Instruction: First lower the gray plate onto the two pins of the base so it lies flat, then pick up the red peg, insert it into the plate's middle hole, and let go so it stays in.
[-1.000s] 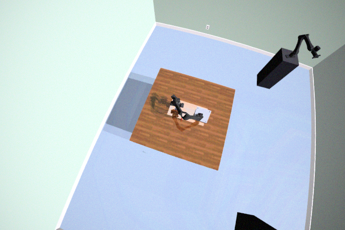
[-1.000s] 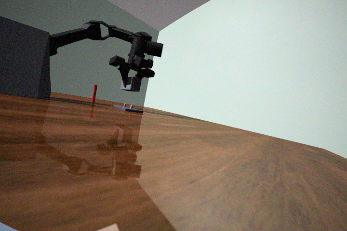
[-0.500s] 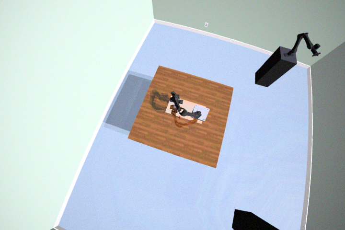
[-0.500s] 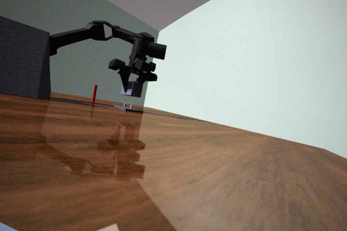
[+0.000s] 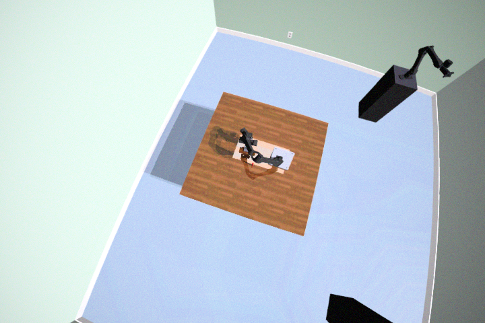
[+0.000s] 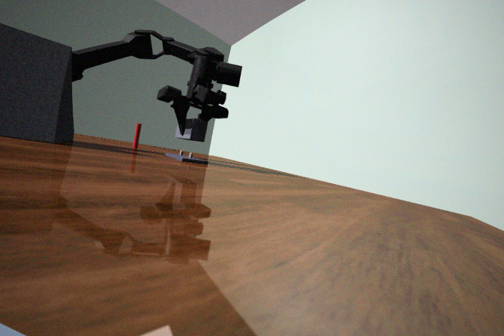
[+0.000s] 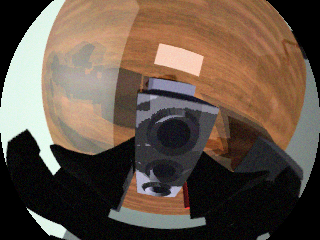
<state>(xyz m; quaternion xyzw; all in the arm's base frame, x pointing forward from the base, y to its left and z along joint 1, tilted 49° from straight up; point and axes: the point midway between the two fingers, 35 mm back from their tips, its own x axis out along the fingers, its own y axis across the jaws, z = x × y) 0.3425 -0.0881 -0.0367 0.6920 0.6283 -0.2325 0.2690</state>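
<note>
My gripper tip is 50 mm above the base. Round my gripper tip: red peg (100 mm behind, 190 mm to the left, 20 mm below); then gray plate (30 mm above).
</note>
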